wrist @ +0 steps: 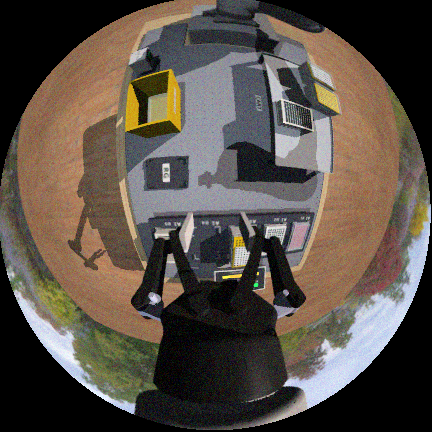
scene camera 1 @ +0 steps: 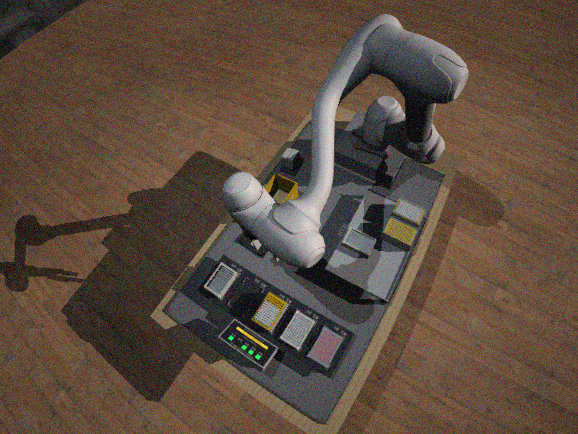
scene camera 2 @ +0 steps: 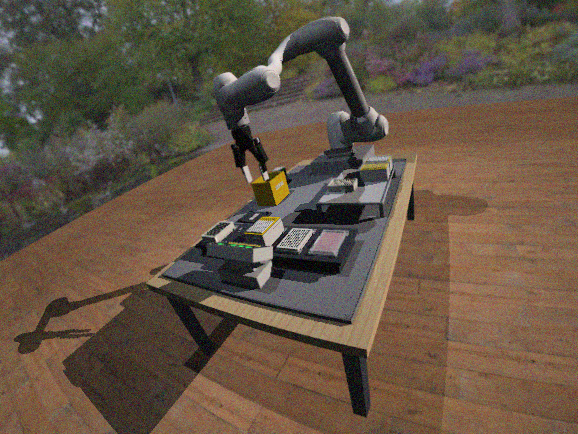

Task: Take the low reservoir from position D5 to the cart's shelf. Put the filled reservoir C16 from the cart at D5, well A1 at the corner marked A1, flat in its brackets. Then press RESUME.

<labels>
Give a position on a cart shelf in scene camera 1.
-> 378, 273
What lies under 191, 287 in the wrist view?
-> The gripper.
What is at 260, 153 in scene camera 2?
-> The gripper.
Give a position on a cart shelf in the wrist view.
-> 292, 147
</labels>
